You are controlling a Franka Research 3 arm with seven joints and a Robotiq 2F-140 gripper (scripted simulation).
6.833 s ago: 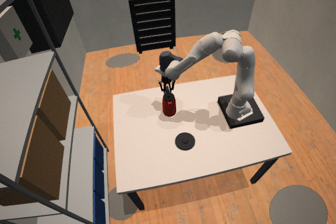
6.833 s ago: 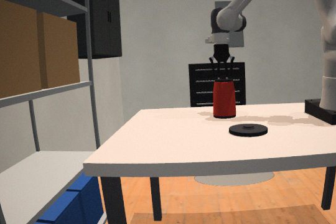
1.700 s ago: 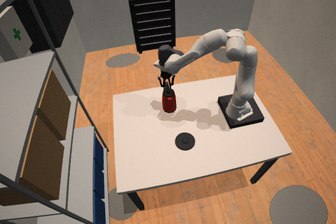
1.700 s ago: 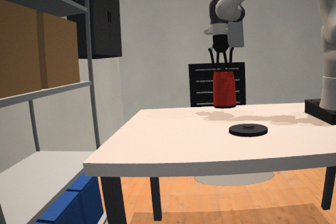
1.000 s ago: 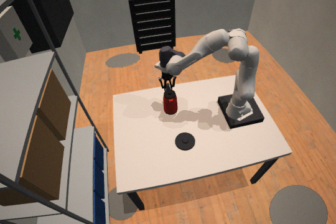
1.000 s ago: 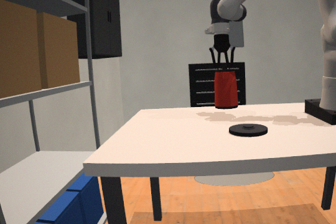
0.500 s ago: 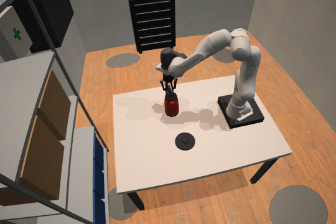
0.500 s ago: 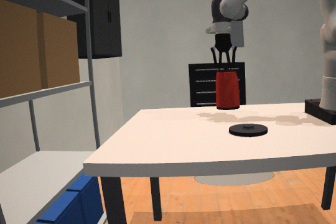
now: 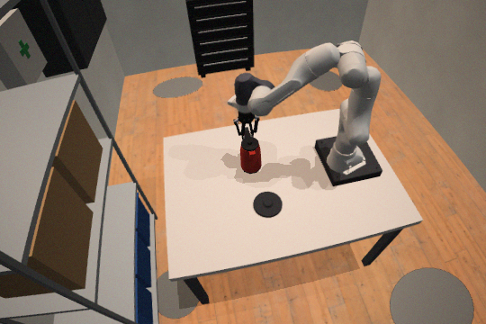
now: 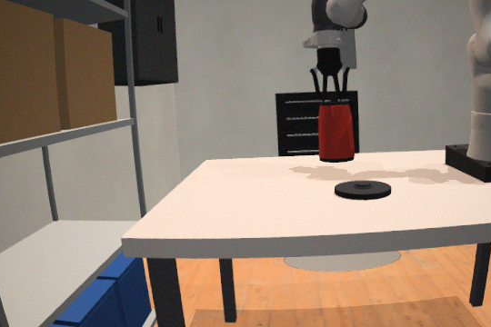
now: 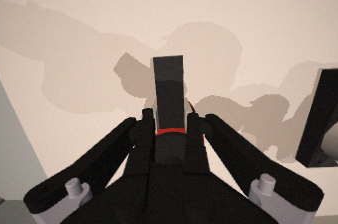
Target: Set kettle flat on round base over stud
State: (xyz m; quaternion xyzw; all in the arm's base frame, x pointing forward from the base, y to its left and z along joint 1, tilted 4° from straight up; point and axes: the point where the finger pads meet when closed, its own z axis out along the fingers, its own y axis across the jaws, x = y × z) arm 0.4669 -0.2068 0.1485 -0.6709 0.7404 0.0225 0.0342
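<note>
Now: hand 3 cm to the right of the red kettle and 6 cm above it. Also, from my hand: black round base 1 cm behind, 30 cm to the left, 19 cm below.
</note>
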